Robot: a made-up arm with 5 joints. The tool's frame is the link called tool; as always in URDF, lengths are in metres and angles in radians.
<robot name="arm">
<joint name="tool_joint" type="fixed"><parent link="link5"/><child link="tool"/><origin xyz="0.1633 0.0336 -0.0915" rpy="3.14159 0 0"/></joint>
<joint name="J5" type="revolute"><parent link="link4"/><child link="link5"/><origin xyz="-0.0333 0.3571 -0.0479" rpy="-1.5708 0 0"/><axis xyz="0 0 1"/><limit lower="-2.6" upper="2.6" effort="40" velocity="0.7"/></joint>
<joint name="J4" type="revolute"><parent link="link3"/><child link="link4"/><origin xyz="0.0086 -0.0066 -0.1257" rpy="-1.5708 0 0"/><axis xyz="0 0 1"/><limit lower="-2.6" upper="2.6" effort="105" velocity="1"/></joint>
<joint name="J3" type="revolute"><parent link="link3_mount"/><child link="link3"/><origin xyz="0.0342 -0.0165 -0.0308" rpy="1.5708 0 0"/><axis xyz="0 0 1"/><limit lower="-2.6" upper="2.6" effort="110" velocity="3.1"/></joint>
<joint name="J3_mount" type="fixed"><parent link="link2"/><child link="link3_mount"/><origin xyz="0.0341 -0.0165 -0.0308"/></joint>
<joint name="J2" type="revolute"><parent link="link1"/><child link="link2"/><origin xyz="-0.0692 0.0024 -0.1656" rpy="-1.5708 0 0"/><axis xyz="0 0 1"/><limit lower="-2.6" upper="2.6" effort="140" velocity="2.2"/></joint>
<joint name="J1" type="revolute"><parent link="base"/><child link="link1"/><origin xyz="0 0 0.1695"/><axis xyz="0 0 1"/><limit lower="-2.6" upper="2.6" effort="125" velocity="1.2"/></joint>
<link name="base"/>
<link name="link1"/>
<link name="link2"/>
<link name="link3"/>
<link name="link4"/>
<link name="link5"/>
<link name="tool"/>
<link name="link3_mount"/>
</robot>
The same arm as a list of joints. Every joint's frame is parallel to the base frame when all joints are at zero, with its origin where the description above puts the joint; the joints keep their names.
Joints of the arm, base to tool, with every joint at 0 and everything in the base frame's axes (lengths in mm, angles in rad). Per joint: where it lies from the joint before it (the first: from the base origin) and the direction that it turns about. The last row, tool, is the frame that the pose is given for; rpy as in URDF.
J1: xyz 0 0 169.5 axis +z
J2: xyz -69.2 2.4 -165.6 axis +y
J3: xyz 68.3 -61.6 33 axis +z
J4: xyz 8.6 -6.6 -125.7 axis +y
J5: xyz -33.3 -47.9 -357.1 axis -z
tool: xyz 163.3 -33.6 91.5 rpy 0 0 0
Joint limits (rad, base to tool): -2.6..2.6 -2.6..2.6 -2.6..2.6 -2.6..2.6 -2.6..2.6

